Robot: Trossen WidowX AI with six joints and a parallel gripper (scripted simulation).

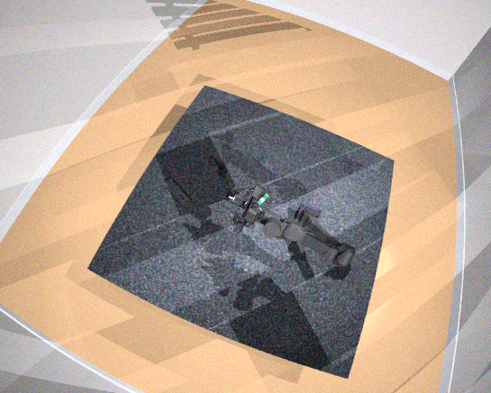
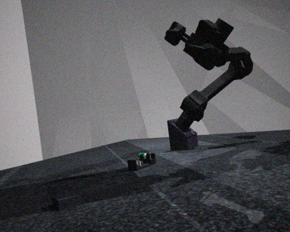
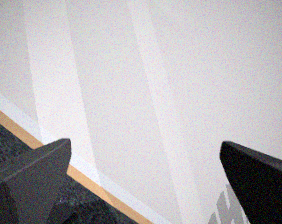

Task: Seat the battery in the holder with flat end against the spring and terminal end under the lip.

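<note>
The battery lies 34 cm below my gripper tip, 24 cm to the right of it and 10 cm behind it.
</note>
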